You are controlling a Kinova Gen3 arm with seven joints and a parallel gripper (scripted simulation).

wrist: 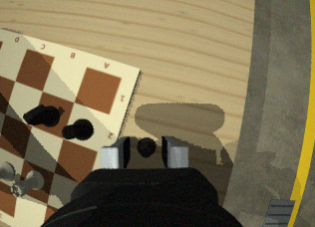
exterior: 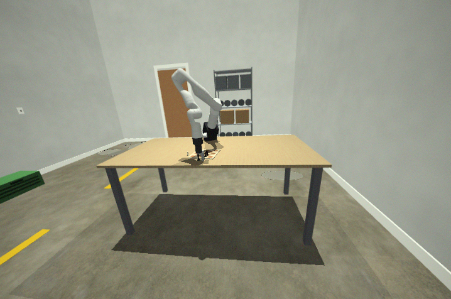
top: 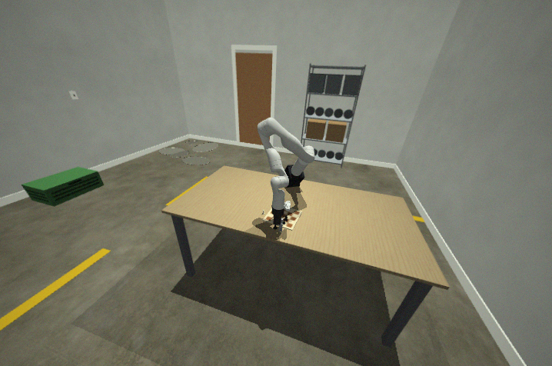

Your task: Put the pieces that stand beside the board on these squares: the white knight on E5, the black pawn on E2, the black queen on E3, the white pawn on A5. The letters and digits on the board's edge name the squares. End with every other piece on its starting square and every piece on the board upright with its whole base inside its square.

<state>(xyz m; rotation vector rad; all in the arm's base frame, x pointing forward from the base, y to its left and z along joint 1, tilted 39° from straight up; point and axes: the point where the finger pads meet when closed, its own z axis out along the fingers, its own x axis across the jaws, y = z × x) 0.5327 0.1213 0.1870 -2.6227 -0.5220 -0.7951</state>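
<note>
Now: the black pawn 1 cm below my hand. Round my hand: chessboard: 13 cm behind, 6 cm to the right, 2 cm below; then black queen: 4 cm to the right, 1 cm ahead; then white pawn: 19 cm to the right, 7 cm behind, 1 cm below.
</note>
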